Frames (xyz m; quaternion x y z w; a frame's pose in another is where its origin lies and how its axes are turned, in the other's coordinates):
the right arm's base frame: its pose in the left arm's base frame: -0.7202 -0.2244 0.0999 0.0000 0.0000 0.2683 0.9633
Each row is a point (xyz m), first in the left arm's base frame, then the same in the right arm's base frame.
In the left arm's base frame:
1: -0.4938 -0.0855 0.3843
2: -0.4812 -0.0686 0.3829
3: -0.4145 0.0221 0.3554
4: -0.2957 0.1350 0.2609
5: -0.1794 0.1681 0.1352
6: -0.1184 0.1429 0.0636
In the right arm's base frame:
1: 0.2656 0.0019 0.2844
2: 0.2851 0.0098 0.2830
3: 0.3891 0.0530 0.2555
4: 0.5492 0.0882 0.1610
5: 0.6658 0.0564 0.0353
6: 0.7050 0.0033 -0.0363

